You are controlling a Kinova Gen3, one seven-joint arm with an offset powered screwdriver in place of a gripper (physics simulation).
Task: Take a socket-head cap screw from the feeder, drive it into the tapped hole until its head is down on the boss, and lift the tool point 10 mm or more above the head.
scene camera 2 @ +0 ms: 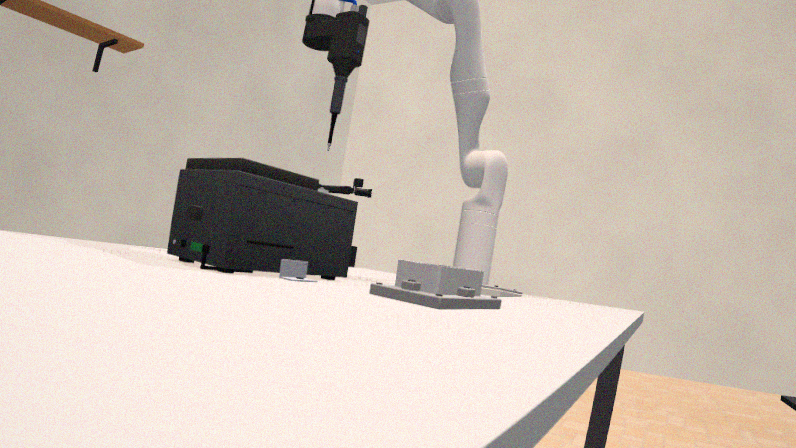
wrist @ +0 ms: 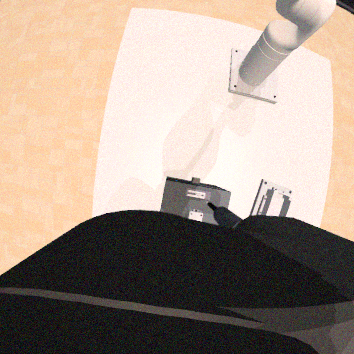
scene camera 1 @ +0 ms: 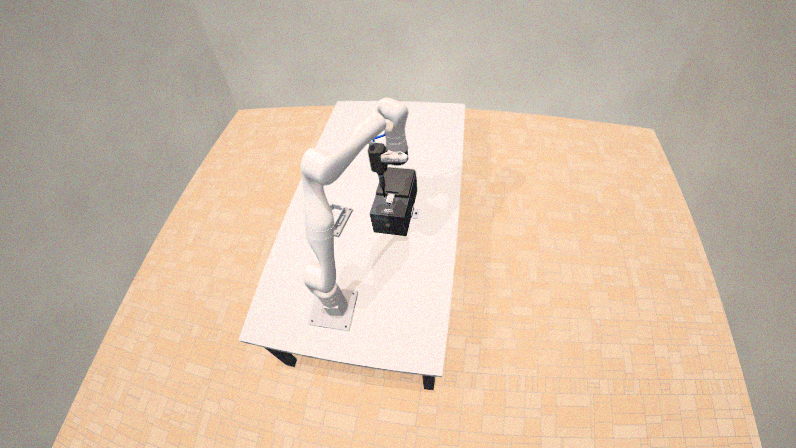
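The dark screw feeder (scene camera 1: 389, 223) (scene camera 2: 261, 228) (wrist: 175, 200) stands on the table. My screwdriver (scene camera 1: 384, 195) (scene camera 2: 328, 148) (wrist: 209, 203) points down, with its tip above the feeder's top and apart from it in the second scene view. A tiny light-grey piece at the very tip looks like a cap screw (scene camera 2: 328, 147) held on the bit; its details are too small to tell. The grey block (scene camera 2: 420, 276) (wrist: 274, 201) sits clamped on a base plate (scene camera 1: 345, 221) (scene camera 2: 467, 302) beside the feeder. The tapped hole and boss cannot be made out.
A small grey bracket (scene camera 1: 415, 213) (scene camera 2: 293, 268) stands close beside the feeder. A short black arm (scene camera 2: 339, 189) juts from the feeder's top. The robot's base plate (scene camera 1: 320, 320) (wrist: 237, 91) is bolted to the white table (scene camera 1: 401, 311). A wooden shelf (scene camera 2: 72, 25) hangs on the wall.
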